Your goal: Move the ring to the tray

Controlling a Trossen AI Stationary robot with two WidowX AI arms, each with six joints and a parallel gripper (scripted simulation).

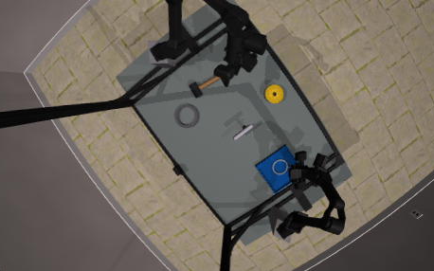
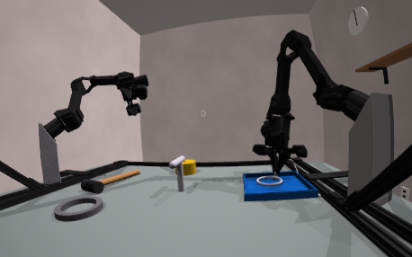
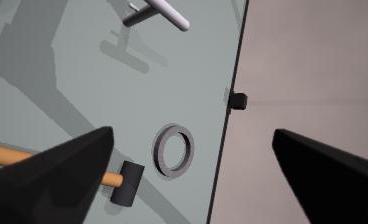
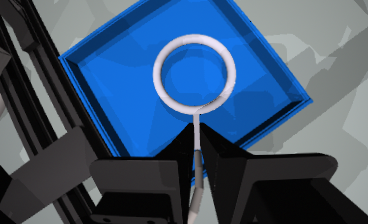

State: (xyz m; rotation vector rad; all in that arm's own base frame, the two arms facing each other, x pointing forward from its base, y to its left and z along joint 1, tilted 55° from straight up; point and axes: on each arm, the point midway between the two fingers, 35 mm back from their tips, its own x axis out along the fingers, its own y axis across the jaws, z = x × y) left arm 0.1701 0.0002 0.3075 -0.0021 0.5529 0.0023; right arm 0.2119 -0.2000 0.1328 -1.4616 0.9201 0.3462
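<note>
My right gripper is now 70 mm past the blue tray, 20 mm to the right of it and 40 mm above it.
</note>
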